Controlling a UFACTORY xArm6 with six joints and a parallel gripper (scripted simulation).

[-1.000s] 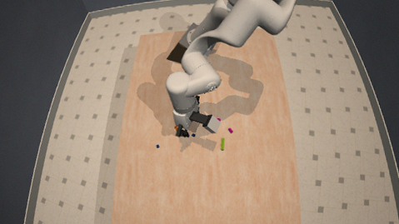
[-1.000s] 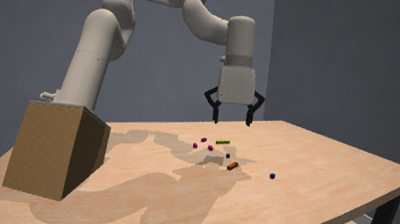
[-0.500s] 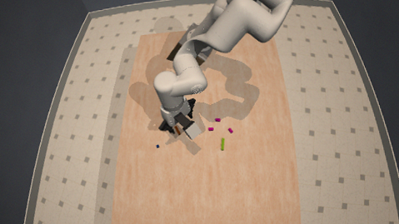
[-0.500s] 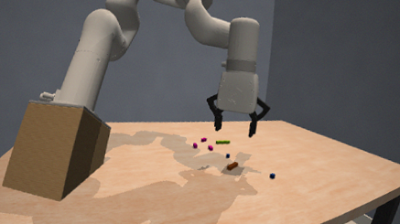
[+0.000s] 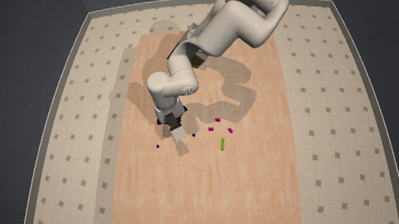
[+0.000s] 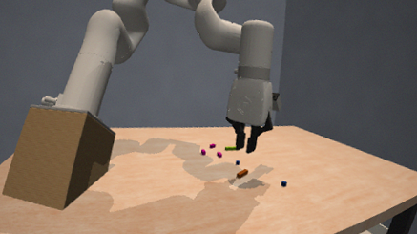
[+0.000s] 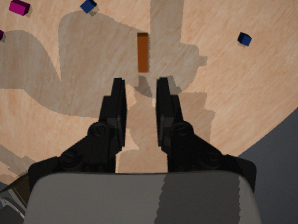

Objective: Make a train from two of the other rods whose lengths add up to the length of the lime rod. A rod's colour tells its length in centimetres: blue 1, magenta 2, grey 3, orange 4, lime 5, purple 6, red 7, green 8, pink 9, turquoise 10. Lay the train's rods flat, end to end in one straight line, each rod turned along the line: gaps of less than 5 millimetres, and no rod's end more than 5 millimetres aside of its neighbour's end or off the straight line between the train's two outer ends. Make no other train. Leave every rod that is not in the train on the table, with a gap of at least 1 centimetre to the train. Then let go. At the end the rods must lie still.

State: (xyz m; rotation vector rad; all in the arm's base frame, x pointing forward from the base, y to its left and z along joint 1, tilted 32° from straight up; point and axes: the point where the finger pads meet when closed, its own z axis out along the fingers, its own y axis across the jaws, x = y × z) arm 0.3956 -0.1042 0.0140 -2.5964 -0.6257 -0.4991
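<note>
Now: the orange rod 8 cm below my hand. Also, from my hand: lime rod: 6 cm ahead, 19 cm to the left, 8 cm below.
</note>
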